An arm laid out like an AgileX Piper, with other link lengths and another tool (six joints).
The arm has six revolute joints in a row. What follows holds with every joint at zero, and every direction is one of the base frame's. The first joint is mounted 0.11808 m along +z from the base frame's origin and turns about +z. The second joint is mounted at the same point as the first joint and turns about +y. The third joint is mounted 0.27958 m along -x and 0.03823 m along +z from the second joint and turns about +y. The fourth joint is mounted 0.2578 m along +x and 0.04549 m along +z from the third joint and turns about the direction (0.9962, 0, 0.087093). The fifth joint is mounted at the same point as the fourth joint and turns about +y. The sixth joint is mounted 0.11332 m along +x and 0.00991 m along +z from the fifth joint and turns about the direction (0.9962, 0, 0.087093). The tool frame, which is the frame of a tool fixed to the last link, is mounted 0.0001 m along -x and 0.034 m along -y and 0.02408 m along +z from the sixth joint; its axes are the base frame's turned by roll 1.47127, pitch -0.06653 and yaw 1.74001 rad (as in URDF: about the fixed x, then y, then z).
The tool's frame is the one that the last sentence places.
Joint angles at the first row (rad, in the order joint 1, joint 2, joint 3, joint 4, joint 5, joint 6):
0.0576 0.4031 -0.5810 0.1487 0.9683 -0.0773
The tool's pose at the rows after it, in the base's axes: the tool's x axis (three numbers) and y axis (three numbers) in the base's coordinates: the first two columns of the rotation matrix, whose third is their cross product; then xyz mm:
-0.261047, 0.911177, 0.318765, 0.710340, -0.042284, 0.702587, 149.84, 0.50, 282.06
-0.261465, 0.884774, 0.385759, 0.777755, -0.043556, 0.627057, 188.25, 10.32, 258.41
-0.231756, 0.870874, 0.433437, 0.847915, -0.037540, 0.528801, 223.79, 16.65, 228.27
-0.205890, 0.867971, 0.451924, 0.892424, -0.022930, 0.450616, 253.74, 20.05, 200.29
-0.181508, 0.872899, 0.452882, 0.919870, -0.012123, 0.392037, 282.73, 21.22, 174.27
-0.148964, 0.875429, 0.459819, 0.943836, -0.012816, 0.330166, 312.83, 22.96, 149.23
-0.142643, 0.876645, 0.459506, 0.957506, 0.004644, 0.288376, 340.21, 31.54, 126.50
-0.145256, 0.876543, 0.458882, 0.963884, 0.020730, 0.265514, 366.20, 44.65, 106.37
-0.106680, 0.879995, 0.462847, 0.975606, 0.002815, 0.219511, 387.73, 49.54, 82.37
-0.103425, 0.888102, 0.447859, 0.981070, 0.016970, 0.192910, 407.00, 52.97, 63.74
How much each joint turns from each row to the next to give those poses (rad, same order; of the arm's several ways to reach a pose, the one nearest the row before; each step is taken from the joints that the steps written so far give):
-0.0001 0.1843 0.0000 0.1392 -0.0969 -0.1079
0.0000 0.2033 -0.0012 0.1186 -0.0862 -0.1003
0.0001 0.2157 -0.0212 0.0831 -0.0567 -0.0841
0.0000 0.1889 -0.0365 0.0503 -0.0466 -0.0694
0.0000 0.1754 -0.0549 0.0263 -0.0468 -0.0474
0.0010 0.1728 -0.0861 0.0127 -0.0186 -0.0137
0.0232 0.1492 -0.0918 0.0012 -0.0155 0.0000
0.0331 0.1315 -0.0981 0.0000 -0.0158 0.0126
0.0092 0.1261 -0.0971 -0.0149 0.0058 0.0447
0.0065 0.1020 -0.0935 -0.0418 0.0130 0.0333

